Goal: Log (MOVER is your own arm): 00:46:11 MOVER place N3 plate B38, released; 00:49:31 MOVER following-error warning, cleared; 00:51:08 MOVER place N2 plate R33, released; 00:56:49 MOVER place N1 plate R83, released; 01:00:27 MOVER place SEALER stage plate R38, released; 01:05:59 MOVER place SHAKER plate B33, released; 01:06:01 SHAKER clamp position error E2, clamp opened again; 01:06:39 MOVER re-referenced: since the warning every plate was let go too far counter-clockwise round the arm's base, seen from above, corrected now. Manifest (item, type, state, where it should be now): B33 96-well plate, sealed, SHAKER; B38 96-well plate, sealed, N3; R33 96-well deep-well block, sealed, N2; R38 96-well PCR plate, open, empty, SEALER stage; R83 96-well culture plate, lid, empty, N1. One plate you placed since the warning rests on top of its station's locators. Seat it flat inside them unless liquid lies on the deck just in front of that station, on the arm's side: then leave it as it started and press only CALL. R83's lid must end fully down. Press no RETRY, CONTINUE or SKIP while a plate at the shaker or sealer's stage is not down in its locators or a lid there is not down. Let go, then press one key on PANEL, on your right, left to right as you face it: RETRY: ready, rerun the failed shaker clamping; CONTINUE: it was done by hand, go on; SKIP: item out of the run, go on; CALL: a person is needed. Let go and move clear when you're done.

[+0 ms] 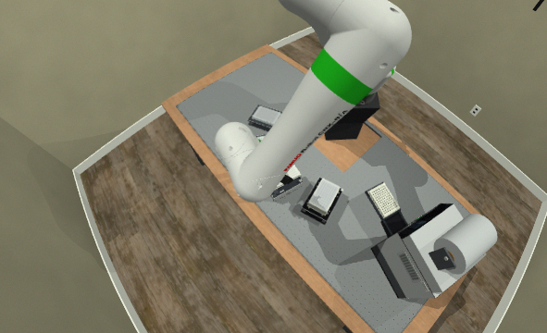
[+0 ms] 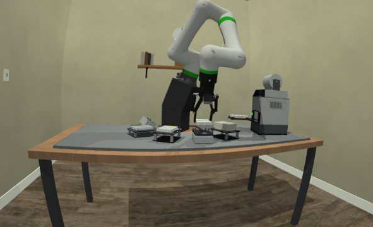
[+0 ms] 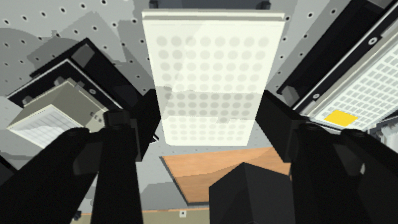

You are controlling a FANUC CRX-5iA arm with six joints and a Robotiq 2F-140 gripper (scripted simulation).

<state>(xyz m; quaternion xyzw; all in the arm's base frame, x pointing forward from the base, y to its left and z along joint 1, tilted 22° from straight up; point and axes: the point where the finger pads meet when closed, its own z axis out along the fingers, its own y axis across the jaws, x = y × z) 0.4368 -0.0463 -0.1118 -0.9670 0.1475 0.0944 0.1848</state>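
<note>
Now: the grey shaker 30 mm ahead of my hand, 10 mm to the left of it and 100 mm below it. Also, from my hand: white retry button (370 mm behind, 190 mm to the right, 70 mm below); flat plate (230 mm behind, 290 mm to the right, 90 mm below); PCR plate (160 mm behind, 400 mm to the left, 10 mm below).
</note>
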